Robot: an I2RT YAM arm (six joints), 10 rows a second.
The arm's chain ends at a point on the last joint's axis. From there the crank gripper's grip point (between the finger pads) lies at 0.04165 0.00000 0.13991 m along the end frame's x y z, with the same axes.
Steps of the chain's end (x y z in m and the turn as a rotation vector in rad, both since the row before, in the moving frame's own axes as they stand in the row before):
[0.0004, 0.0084, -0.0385, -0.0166, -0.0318, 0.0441]
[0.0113, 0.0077, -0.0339, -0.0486, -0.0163, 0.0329]
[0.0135, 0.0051, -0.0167, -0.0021, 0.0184, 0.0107]
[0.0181, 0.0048, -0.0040, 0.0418, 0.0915, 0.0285]
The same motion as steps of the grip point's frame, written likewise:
[-0.0042, 0.0125, -0.0373, -0.0166, -0.0318, 0.0441]
[0.0089, 0.0158, -0.0334, -0.0486, -0.0163, 0.0329]
[0.0161, 0.0059, -0.0175, -0.0021, 0.0184, 0.0107]
[0.0308, 0.0004, -0.0085, 0.0418, 0.0915, 0.0285]

